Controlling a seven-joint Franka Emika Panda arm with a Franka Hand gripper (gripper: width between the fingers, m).
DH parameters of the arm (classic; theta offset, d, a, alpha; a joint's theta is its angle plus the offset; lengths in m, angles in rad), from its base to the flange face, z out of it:
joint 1: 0 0.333 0 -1.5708
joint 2: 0 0 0 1.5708
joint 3: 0 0.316 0.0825 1.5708
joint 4: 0 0 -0.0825 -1.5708
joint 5: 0 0.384 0 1.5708
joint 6: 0 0 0.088 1.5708
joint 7: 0 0.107 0 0
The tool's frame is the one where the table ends.
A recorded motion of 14 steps. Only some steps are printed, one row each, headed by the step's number.
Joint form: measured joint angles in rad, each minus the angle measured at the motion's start. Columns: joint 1, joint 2, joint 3, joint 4, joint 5, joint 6, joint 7.
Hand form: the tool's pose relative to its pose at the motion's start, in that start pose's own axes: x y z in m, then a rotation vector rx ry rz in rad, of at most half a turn. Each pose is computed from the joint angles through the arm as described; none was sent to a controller.
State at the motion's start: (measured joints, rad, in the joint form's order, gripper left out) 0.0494 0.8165 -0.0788 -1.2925 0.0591 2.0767 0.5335
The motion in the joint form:
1: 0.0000 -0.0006 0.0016 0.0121 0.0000 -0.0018 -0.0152
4: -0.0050 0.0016 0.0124 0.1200 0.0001 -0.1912 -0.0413
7: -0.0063 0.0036 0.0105 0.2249 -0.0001 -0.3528 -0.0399
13: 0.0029 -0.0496 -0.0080 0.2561 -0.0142 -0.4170 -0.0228
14: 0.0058 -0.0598 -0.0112 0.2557 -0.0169 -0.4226 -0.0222
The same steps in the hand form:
1: 0.0015 -0.0023 -0.0059 0.0067 0.0086 -0.0169
4: -0.0008 -0.0071 -0.0382 -0.0261 -0.0699 -0.0518
7: -0.0023 -0.0069 -0.0733 -0.0551 -0.1210 -0.0540
13: -0.0054 -0.0010 -0.1230 -0.0651 -0.0910 -0.0362
14: -0.0067 -0.0004 -0.1301 -0.0666 -0.0851 -0.0362

